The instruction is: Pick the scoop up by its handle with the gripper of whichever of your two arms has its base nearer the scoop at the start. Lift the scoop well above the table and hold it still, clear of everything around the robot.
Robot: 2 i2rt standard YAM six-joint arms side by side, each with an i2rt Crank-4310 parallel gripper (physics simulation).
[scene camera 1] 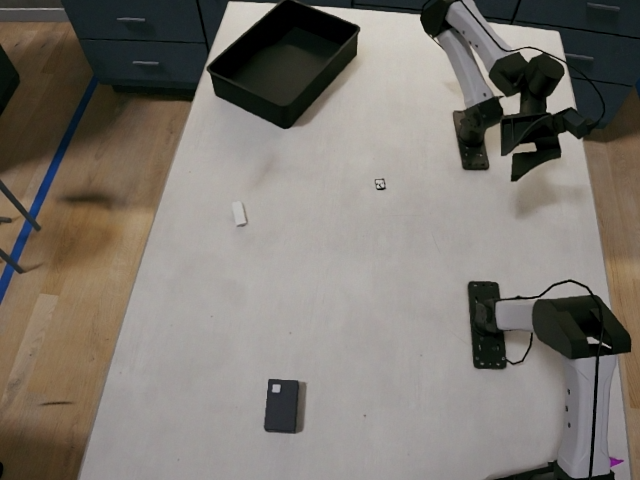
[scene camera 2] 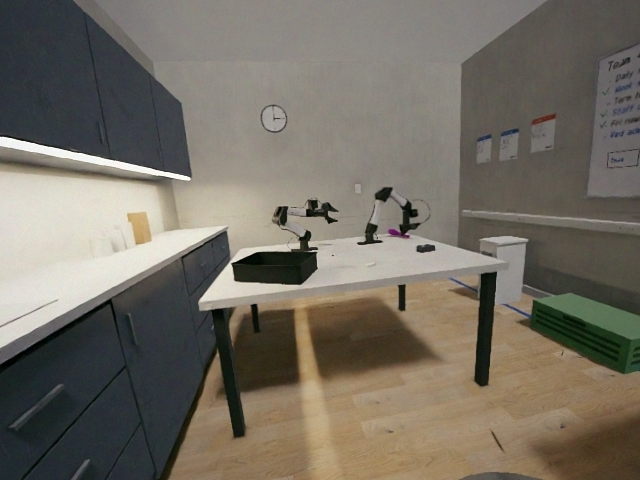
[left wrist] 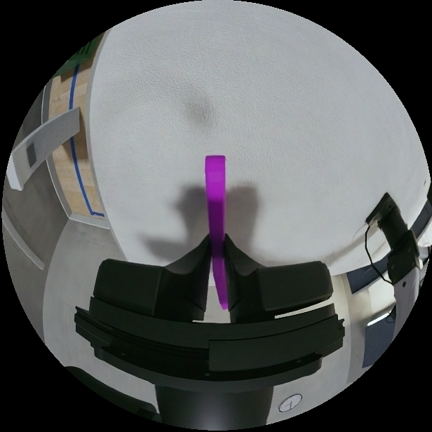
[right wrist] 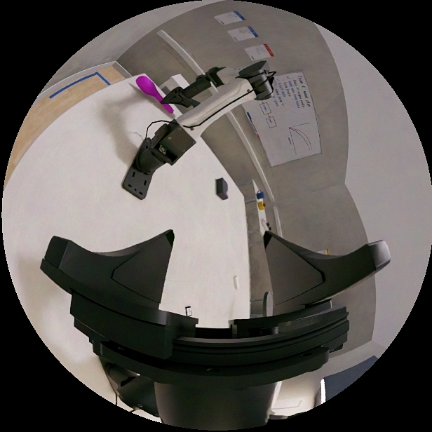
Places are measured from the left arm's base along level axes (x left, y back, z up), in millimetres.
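Where they show: left gripper, fingertip midpoint: (scene camera 2: 402, 235); right gripper, fingertip midpoint: (scene camera 1: 508, 169) (scene camera 2: 338, 216); left arm's base, link origin: (scene camera 1: 486, 324) (scene camera 2: 369, 243); right arm's base, link origin: (scene camera 1: 469, 140) (scene camera 2: 304, 250).
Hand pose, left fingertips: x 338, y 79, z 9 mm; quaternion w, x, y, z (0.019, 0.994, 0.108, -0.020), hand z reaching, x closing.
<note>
Things, the pixels of their centre, and the offset from my left fingertips. "spot": a spot on its surface instead. Level surfaces: height alone.
- magenta scoop, body centre: (scene camera 1: 560, 473) (scene camera 2: 397, 233) dx -24, dy +40, dz +16 mm
- black tray, body centre: (scene camera 1: 286, 59) (scene camera 2: 276, 266) dx -1086, dy -581, dz +38 mm
- dark box, body centre: (scene camera 1: 281, 405) (scene camera 2: 425, 247) dx -137, dy -506, dz +11 mm
- white block, body centre: (scene camera 1: 239, 214) (scene camera 2: 370, 265) dx -585, dy -651, dz -3 mm
- small marked square, surface spot: (scene camera 1: 379, 183) spot: dx -698, dy -315, dz -7 mm
- table, surface height: dz -10 mm
The magenta scoop (scene camera 1: 616, 461) (scene camera 2: 394, 232) (left wrist: 216, 200) (right wrist: 146, 86) is low at the table surface, near its edge; whether it touches the table is unclear. In scene camera 1 a small magenta tip shows, and the arm hides or the frame cuts off the rest. My left gripper (left wrist: 217, 235) has its fingers closed on both sides of the scoop's handle, which runs upright through the left wrist view. My right gripper (scene camera 1: 507, 166) (scene camera 2: 337, 215) (right wrist: 218, 232) is open and empty, raised above the table and far from the scoop.
A black tray (scene camera 1: 248, 96) (scene camera 2: 268, 279), a dark box (scene camera 1: 281, 413) (scene camera 2: 425, 248) (right wrist: 221, 188), a white block (scene camera 1: 239, 213) (scene camera 2: 370, 264) and a small marked square (scene camera 1: 379, 183) are on the table (scene camera 1: 336, 289). Dark blue cabinets (scene camera 2: 62, 382) stand beside the table.
</note>
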